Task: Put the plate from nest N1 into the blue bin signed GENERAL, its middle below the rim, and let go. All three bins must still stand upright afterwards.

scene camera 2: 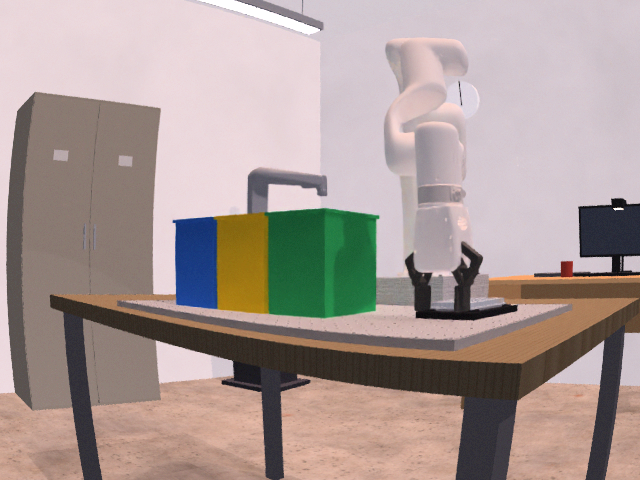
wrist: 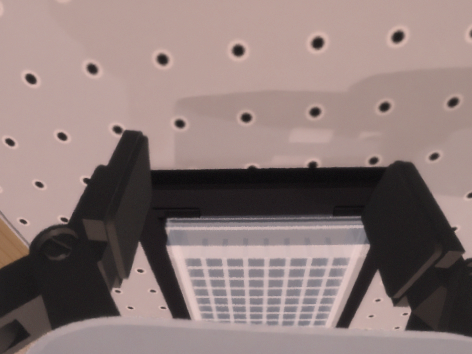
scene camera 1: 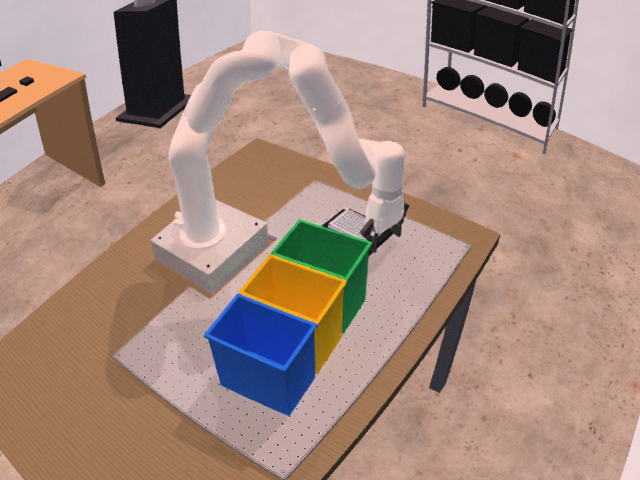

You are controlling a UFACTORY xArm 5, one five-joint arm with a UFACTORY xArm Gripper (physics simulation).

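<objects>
In the wrist view the green bin is out of frame, in the wrist view the blue bin is out of frame, and in the wrist view the yellow bin is out of frame. The blue bin is visible in scene camera 2 [195,239] and in scene camera 1 [265,354]. The green bin is visible in scene camera 1 and in scene camera 2, and on it [scene camera 1: 329,251] and [scene camera 2: 355,246] are the same spot. The yellow bin is visible in scene camera 2 and in scene camera 1; on it [scene camera 2: 242,240] and [scene camera 1: 332,313] are the same spot.
</objects>
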